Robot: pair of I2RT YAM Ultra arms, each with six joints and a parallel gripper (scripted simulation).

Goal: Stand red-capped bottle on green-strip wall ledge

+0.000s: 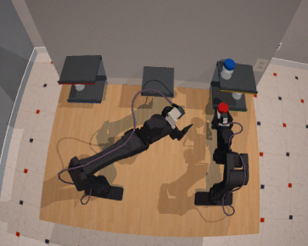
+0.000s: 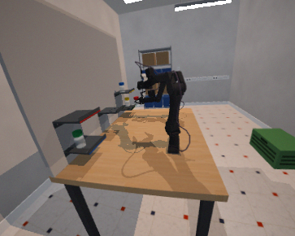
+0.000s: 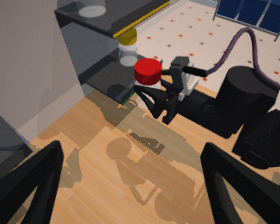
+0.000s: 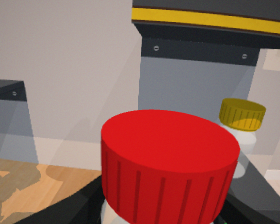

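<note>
The yellow-capped bottle is 15 cm ahead of my right hand, 12 cm to the right of it and 4 cm below it. Also, from my right hand: red-capped bottle 1 cm behind, 1 cm below; then blue-capped bottle 15 cm ahead, 1 cm to the right, 15 cm above; then green-capped bottle 14 cm ahead, 77 cm to the left, 4 cm below.
</note>
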